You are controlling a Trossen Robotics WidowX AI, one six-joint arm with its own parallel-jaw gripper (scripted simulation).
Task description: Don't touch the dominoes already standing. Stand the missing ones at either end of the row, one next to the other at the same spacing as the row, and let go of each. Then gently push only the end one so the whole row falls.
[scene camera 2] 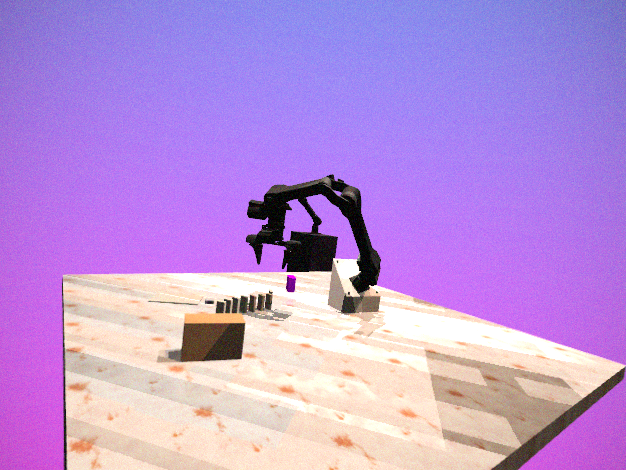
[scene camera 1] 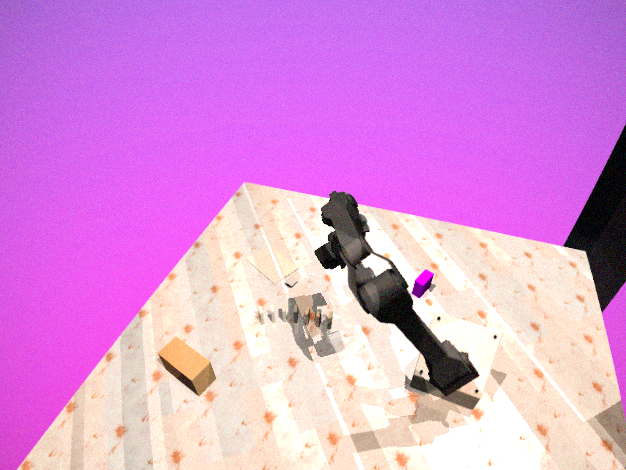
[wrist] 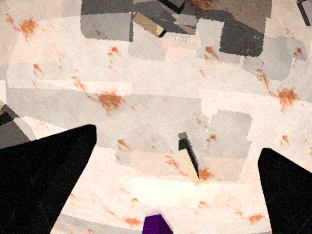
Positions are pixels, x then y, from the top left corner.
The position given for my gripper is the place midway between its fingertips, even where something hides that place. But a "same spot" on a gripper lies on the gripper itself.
My gripper shows in scene camera 2, in scene camera 1 (349, 280) and in the wrist view. One and the same spot on my gripper: (wrist: 46, 170) is (scene camera 2: 283, 257).
